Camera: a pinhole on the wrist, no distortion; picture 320 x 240 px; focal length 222.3 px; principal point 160.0 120.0 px. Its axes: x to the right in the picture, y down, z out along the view. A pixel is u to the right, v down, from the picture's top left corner.
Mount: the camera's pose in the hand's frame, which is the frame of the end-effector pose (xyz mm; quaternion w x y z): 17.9 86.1 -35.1 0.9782 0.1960 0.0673 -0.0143
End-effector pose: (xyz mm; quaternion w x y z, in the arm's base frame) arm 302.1 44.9 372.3 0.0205 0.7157 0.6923 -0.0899
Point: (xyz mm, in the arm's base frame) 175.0 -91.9 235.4
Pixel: 13.2 20.9
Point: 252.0 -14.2 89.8
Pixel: 108.7 136.2
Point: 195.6 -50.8 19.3
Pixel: 99.9 125.0
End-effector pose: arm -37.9 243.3 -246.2 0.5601 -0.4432 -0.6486 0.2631
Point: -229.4 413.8 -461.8
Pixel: outside the picture
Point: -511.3 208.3 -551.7
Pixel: 27.2 223.2
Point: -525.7 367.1 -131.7
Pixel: 186.3 102.9
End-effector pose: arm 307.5 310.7 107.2 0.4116 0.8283 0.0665 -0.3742
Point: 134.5 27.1 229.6
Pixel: outside the picture
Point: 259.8 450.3 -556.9
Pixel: outside the picture
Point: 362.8 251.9 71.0
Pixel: 293.6 71.8
